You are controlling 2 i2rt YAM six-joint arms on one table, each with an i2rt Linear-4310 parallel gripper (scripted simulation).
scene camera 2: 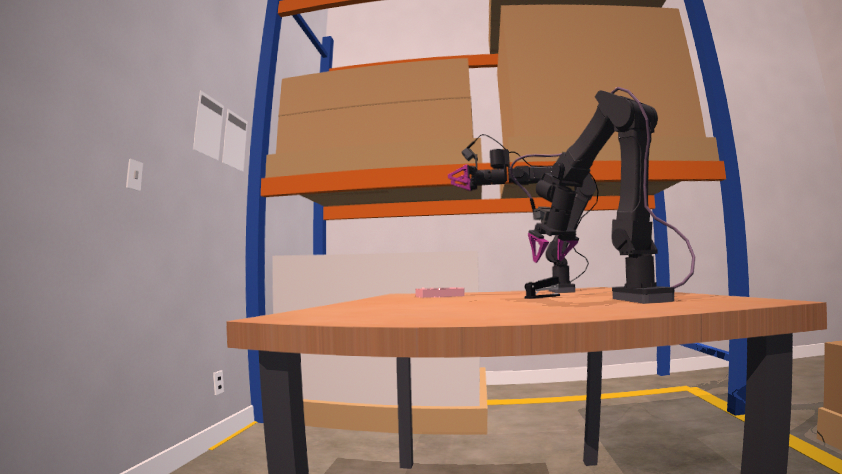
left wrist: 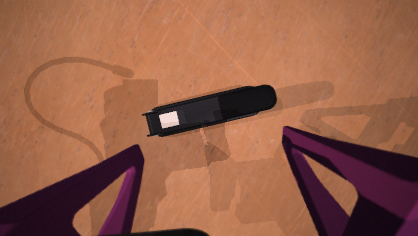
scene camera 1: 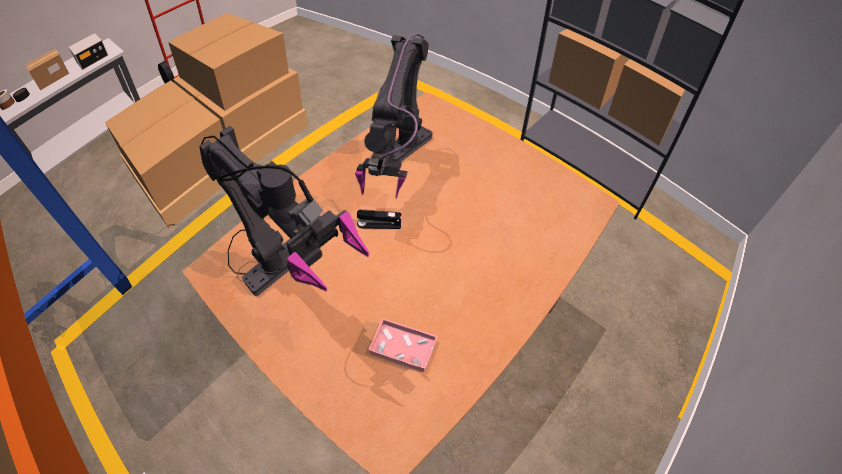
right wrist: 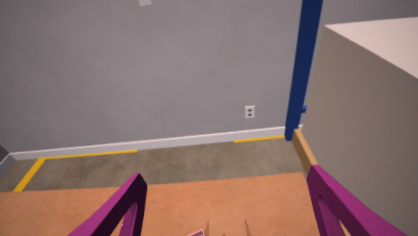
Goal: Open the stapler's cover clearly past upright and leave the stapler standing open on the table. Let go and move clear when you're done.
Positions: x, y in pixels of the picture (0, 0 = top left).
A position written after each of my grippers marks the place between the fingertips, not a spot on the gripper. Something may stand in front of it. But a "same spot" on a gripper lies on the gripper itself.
my right gripper: scene camera 2 449, 179; scene camera 1; right wrist; not seen in the left wrist view (out of frame)
same spot on my right gripper: (right wrist: 331, 201) = (scene camera 1: 317, 276)
